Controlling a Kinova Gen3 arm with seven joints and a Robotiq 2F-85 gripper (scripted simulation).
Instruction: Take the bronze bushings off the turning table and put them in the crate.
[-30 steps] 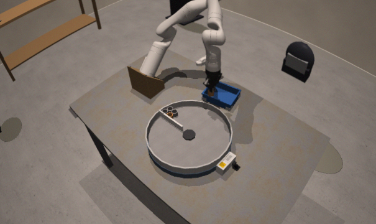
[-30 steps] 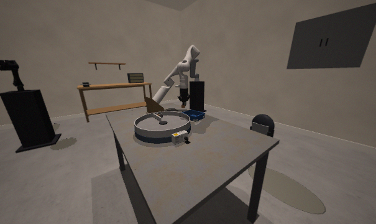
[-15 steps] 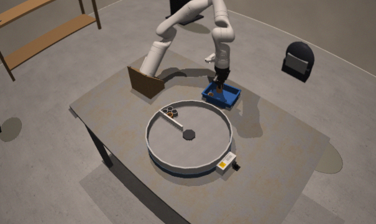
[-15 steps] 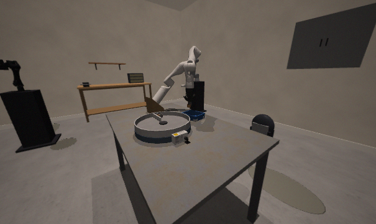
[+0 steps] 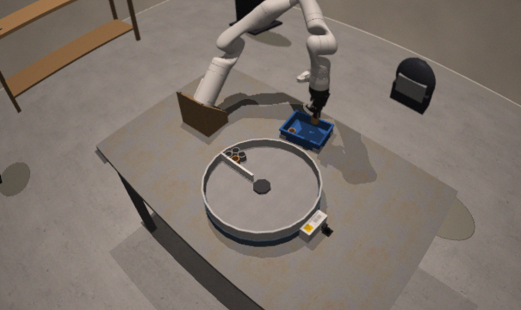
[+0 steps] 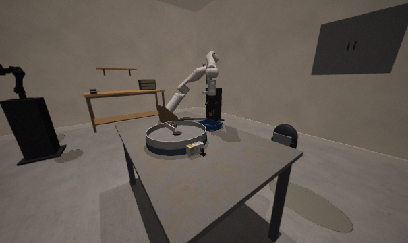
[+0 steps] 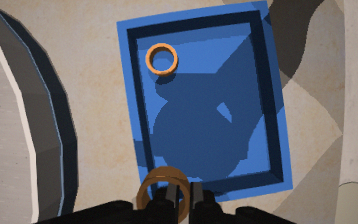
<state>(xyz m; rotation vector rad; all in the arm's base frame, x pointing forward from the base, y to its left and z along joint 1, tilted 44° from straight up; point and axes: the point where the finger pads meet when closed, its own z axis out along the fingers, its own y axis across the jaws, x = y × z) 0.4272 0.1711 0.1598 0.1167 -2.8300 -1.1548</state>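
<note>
Now: the blue crate 6 cm behind my hand, 2 cm to the left of it and 14 cm below it. Round my hand: round turning table: 4 cm ahead, 34 cm to the right, 11 cm below.
</note>
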